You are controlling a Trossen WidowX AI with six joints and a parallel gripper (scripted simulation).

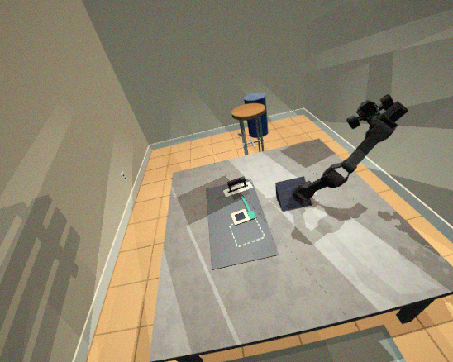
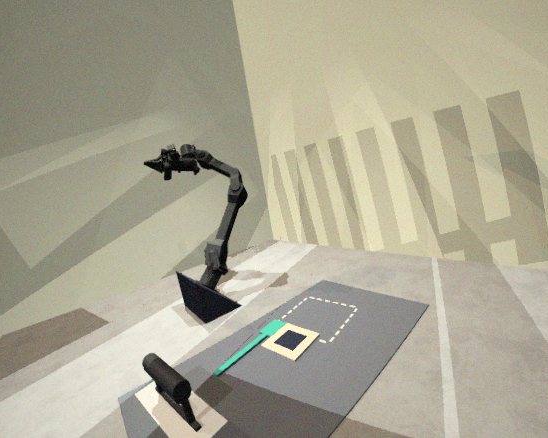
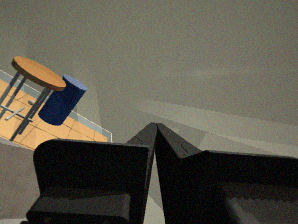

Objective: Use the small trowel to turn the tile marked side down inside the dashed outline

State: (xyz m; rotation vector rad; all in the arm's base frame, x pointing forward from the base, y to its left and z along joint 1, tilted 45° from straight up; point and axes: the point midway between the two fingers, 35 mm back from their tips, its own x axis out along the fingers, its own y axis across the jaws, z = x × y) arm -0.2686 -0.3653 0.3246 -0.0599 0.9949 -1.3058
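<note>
Right now the black-handled float is 700 mm ahead of my gripper tip, 490 mm below it and 130 mm to the right of it. Also, from my gripper tip: grey mat (710 mm ahead, 540 mm below, 100 mm to the left); then tile (680 mm ahead, 520 mm below, 120 mm to the left); then green trowel (620 mm ahead, 520 mm below, 70 mm to the left).
</note>
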